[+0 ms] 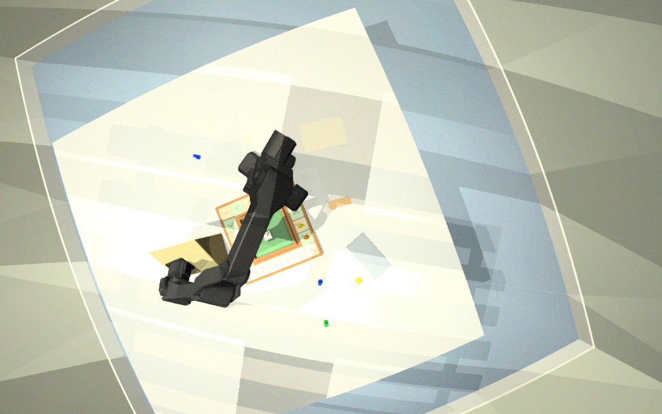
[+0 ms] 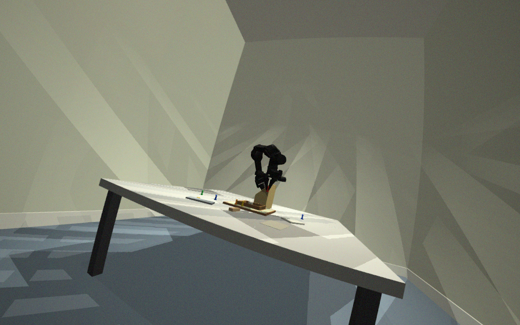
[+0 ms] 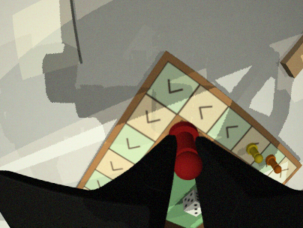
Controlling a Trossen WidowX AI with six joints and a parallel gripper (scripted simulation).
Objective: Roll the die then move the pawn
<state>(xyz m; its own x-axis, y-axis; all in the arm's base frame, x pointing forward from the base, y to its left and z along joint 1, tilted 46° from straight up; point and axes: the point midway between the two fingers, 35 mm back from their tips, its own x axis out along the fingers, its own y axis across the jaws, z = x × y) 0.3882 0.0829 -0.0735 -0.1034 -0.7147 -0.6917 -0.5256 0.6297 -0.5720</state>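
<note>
The green tray lies 14 cm below my gripper tip, 12 cm behind it and 11 cm to the right of it. Round my gripper tip: yellow pawn: 14 cm to the right, 12 cm below; white die: 13 cm to the right, 12 cm below, 12 cm behind; red pawn: 1 cm above.
</note>
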